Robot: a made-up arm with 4 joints.
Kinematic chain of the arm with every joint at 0, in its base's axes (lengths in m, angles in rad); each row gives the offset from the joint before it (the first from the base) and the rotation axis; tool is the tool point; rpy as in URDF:
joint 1: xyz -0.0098 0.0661 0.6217 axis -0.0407 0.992 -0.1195
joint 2: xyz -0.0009 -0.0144 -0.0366 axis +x
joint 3: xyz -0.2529 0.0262 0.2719 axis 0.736 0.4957 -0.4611
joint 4: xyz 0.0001 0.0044 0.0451 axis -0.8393 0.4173 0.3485
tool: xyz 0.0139 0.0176 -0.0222 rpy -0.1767 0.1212 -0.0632
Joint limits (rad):
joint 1: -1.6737..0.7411
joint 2: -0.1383..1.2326
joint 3: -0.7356..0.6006
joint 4: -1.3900..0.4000
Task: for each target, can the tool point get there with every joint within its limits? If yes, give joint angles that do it. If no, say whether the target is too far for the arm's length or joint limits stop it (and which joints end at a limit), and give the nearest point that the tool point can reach.
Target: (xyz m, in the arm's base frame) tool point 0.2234 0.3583 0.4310
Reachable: no: joint limits stop it (at a limit: joint 1, joint 2, joint 3) | nearest point -0.2279 0.0902 0.3400 | short by 0.533 m
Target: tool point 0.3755 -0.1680 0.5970
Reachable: no: joint limits stop it (at a limit: joint 1, joint 2, joint 3, joint 4) | nearest point -0.0142 -0.2701 0.4332 | short by 0.435 m
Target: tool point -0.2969 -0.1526 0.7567
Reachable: yes | joints -0.3646 0.7615 -0.0390 -1.2321
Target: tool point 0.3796 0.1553 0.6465
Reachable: no: joint limits stop it (at a limit: joint 1, joint 2, joint 3) | nearest point 0.0213 0.1289 0.9641 | short by 0.480 m
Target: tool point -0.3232 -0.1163 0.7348
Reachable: yes | joints -0.5085 0.6136 -0.0234 -1.1610
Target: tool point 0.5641 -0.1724 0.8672
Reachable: no: too far | nearest point 0.0060 -0.0294 0.9712 | short by 0.585 m
